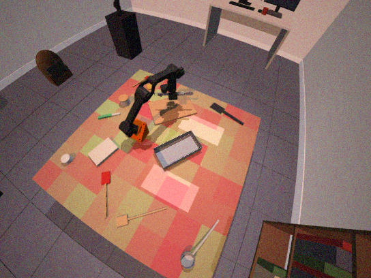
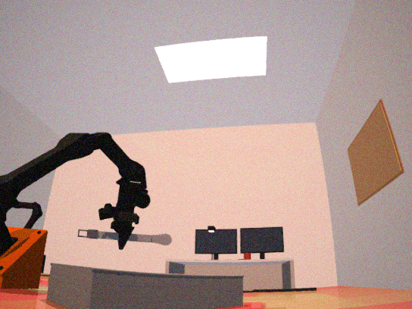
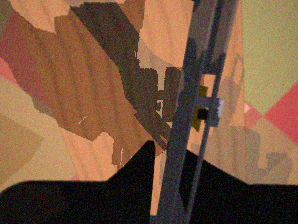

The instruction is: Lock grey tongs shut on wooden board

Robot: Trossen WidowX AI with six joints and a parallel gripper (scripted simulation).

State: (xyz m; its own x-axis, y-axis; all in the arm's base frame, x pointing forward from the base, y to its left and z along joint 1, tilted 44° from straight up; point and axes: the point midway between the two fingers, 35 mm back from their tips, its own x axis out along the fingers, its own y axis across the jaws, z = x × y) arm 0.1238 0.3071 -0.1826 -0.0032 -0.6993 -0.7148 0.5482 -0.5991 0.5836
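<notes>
Right now the wooden board is 110 mm below my gripper tip. From my gripper tip the other things lie so: white slab (250 mm behind, 580 mm to the right, 110 mm below); then black spatula (420 mm ahead, 170 mm to the left, 120 mm below); then grey roasting tin (220 mm ahead, 330 mm to the right, 90 mm below).
</notes>
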